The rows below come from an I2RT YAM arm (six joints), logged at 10 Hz.
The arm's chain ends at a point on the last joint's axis. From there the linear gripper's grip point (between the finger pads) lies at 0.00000 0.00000 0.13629 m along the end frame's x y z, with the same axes.
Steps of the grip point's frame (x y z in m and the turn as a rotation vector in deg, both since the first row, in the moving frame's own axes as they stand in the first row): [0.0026 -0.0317 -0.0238 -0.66 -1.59 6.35]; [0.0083 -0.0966 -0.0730 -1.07 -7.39 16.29]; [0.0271 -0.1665 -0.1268 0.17 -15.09 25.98]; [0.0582 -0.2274 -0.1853 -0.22 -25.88 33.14]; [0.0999 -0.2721 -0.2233 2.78 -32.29 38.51]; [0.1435 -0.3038 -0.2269 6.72 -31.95 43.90]
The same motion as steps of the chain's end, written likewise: [0.0065 -0.0331 -0.0237 -0.66 -1.59 6.35]; [0.0260 -0.0966 -0.0719 -1.07 -7.39 16.29]; [0.0613 -0.1582 -0.1222 0.17 -15.09 25.98]; [0.1145 -0.2109 -0.1720 -0.22 -25.88 33.14]; [0.1651 -0.2421 -0.2029 2.78 -32.29 38.51]; [0.2028 -0.2632 -0.2064 6.72 -31.95 43.90]
